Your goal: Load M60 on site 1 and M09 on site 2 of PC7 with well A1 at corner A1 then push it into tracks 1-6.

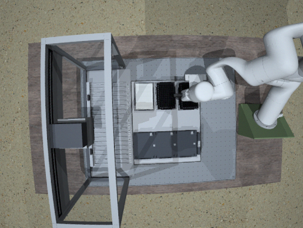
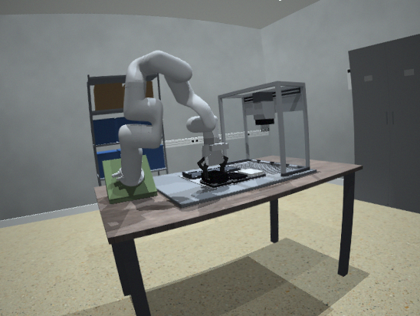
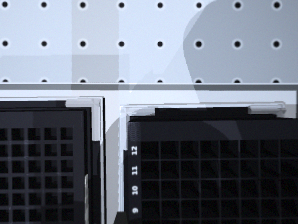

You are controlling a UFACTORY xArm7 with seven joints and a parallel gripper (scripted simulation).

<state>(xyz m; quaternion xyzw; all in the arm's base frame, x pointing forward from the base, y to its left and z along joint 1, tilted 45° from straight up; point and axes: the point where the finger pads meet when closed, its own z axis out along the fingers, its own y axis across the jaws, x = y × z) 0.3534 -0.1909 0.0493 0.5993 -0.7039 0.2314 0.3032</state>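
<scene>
Now: the black deep-well block M09 1 cm below my hand. From my hand the other things lie so: pale 384-well plate M60 (22 cm ahead, 3 cm to the right, 2 cm below); then nest S1 (4 cm below); then nest S3 (22 cm ahead, 4 cm below, 3 cm to the right).
</scene>
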